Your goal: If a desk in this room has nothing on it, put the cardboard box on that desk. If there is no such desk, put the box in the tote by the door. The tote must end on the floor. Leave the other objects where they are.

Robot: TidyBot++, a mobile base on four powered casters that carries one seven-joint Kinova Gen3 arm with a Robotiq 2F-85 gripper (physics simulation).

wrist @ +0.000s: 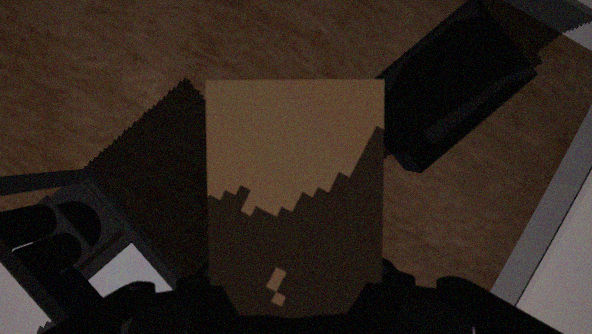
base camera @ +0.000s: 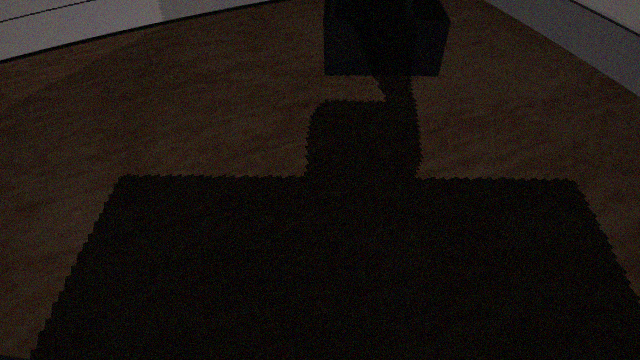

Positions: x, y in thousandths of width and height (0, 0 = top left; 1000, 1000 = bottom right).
Scene:
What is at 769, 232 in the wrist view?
A dark rectangular tote.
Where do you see a brown cardboard box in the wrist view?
499, 504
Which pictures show the gripper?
The wrist view only.

